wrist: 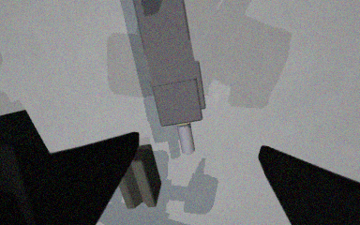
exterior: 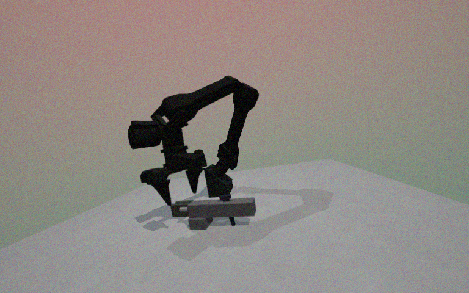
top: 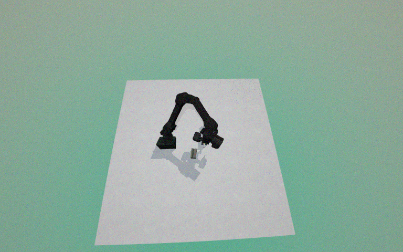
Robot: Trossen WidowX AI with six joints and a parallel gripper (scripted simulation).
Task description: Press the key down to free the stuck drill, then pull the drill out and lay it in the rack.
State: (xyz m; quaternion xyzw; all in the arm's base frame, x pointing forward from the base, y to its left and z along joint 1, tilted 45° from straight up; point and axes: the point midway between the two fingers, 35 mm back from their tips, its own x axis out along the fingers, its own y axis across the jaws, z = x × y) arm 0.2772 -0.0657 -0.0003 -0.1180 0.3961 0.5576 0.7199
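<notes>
Right now the drill is 4 cm to the left of my gripper tip and 4 cm below it. The rest, counted from my gripper tip: rack: 10 cm behind, 5 cm to the right, 7 cm below; then grey housing block: 1 cm ahead, 10 cm to the left, 4 cm below; then dark key: 1 cm ahead, 12 cm to the left, 3 cm below.
</notes>
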